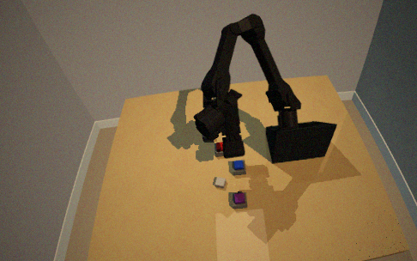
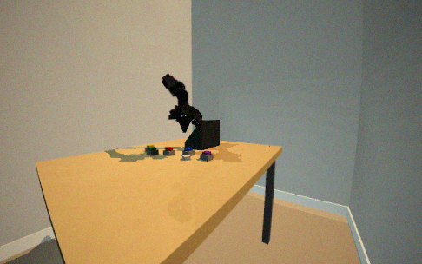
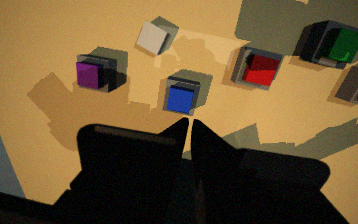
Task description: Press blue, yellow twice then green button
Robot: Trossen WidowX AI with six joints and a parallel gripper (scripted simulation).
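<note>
My gripper tip is 240 mm to the left of the yellow button, 90 mm short of it and 90 mm above it. Also, from my gripper tip: purple button: 140 mm to the left, 90 mm below, 20 mm behind; then blue button: 90 mm below, 20 mm behind, 10 mm to the left; then red button: 90 mm below, 70 mm to the right, 60 mm ahead.
</note>
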